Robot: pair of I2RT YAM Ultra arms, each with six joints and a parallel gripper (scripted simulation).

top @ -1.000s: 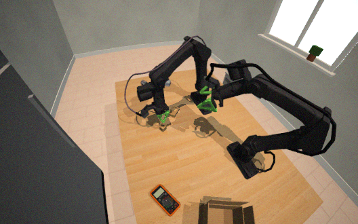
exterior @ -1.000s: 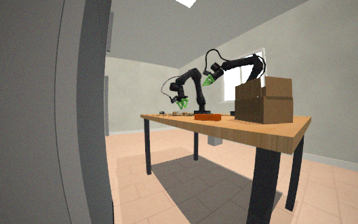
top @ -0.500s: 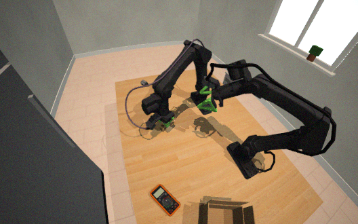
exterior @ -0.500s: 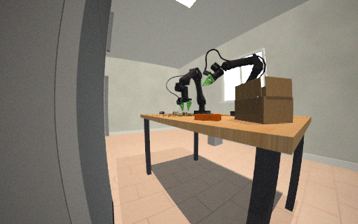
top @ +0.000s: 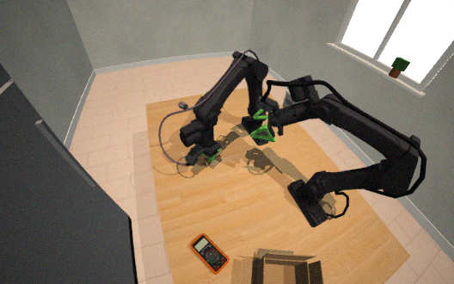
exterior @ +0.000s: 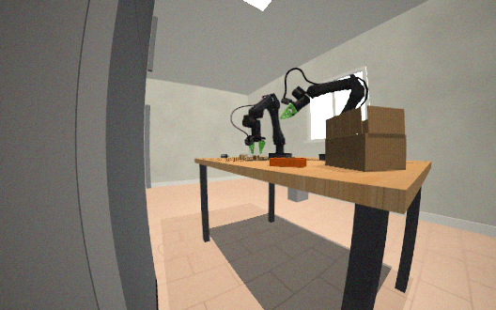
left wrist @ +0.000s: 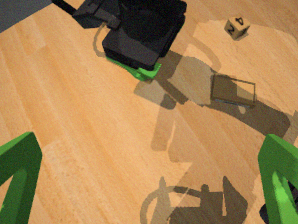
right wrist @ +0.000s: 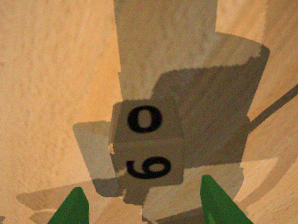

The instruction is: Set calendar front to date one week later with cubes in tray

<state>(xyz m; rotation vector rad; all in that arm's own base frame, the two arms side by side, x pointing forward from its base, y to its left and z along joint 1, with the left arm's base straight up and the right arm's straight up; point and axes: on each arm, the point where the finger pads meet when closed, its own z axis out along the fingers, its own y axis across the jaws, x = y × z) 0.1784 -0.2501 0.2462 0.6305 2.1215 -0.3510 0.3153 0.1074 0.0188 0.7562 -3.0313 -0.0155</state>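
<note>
Now: right hand 110 mm past the calendar tray, 100 mm to the left of it and 40 mm above it. Also, from my right hand: orange multimeter (370 mm to the left, 120 mm ahead, 30 mm below); then small dark object (460 mm to the right, 30 mm below).
</note>
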